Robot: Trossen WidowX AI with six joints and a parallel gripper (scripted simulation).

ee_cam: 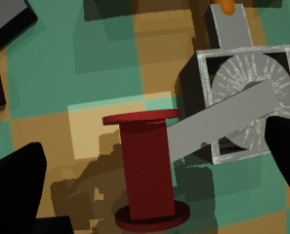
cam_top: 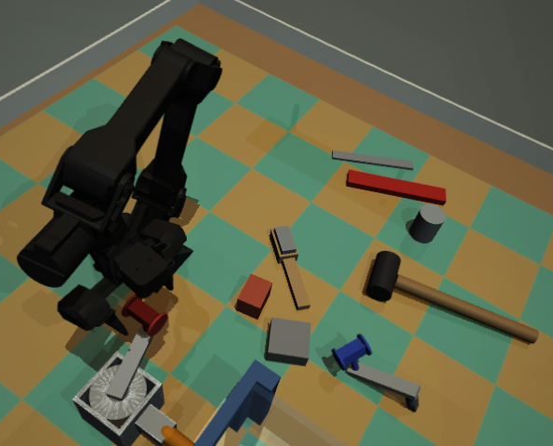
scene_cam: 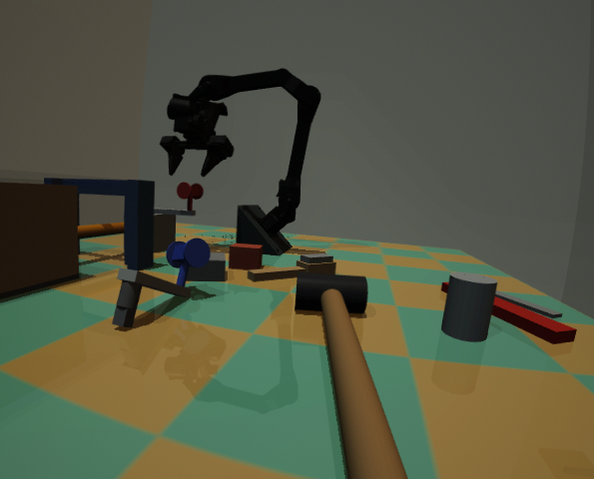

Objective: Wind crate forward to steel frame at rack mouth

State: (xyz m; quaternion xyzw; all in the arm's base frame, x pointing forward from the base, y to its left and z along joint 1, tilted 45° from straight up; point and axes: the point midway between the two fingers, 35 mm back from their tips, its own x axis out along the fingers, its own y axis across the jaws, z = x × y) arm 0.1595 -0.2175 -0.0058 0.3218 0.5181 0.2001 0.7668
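Right now my gripper tip is 50 mm above the red cylindrical grip and 20 mm past it. The rest, counted from my gripper tip: grey block: 170 mm below, 170 mm ahead, 160 mm to the left; then red-knobbed winch handle: 80 mm below, 30 mm to the right; then boxy winch: 150 mm below, 100 mm to the right.
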